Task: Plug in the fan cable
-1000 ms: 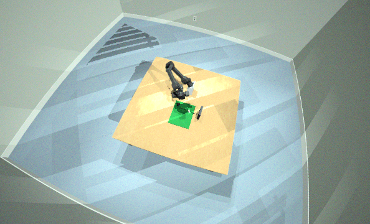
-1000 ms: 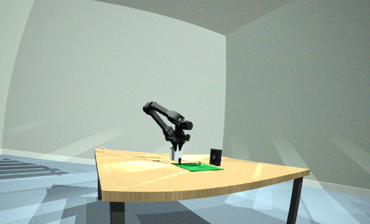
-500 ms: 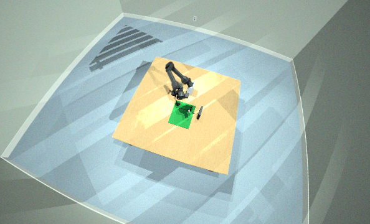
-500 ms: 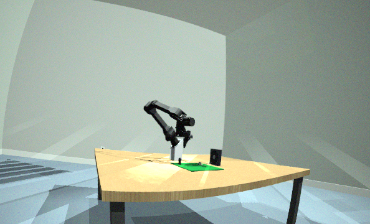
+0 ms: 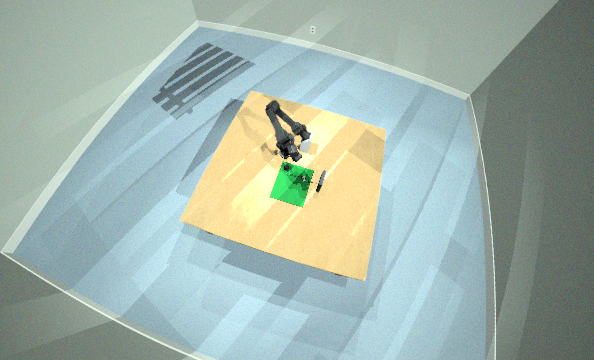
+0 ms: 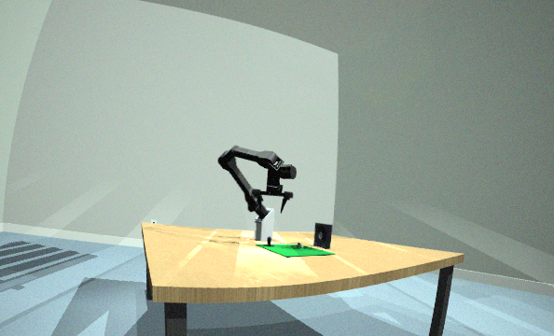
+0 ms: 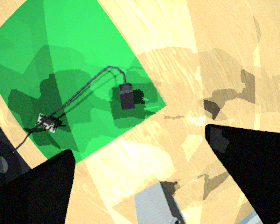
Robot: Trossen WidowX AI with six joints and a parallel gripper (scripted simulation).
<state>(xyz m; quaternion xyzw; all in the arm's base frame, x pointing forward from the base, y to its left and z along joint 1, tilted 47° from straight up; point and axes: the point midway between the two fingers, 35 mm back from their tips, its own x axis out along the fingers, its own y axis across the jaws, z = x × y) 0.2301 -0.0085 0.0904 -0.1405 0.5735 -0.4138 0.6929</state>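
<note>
Now: the fan cable plug 1 cm ahead of my gripper tip and 14 cm below it. Also, from my gripper tip: green board 10 cm ahead, 8 cm to the left, 17 cm below; black fan 5 cm ahead, 26 cm to the left, 10 cm below.
</note>
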